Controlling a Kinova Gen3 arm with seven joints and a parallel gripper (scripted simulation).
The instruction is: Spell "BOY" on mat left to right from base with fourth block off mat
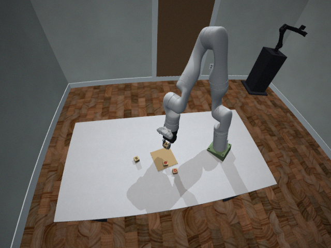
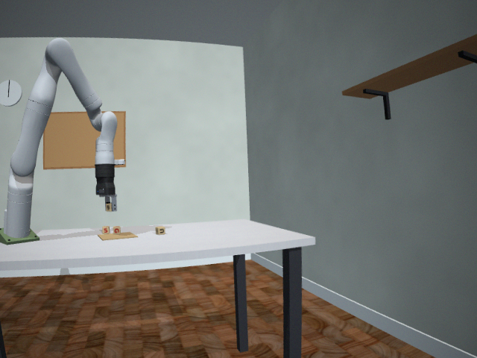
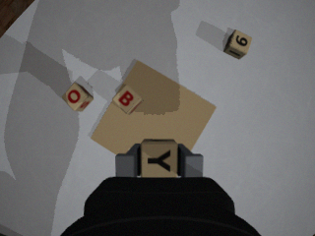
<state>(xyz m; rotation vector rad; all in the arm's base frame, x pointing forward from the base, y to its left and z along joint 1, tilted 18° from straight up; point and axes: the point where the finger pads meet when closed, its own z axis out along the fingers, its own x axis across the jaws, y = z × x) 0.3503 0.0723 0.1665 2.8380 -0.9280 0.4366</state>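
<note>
The tan mat is 12 cm below my hand, 3 cm to the left of it and 1 cm ahead of it. From my hand the other things lie so: Y block (right at my hand); O block (13 cm to the left, 11 cm below, 5 cm behind); B block (10 cm below, 8 cm to the left).
</note>
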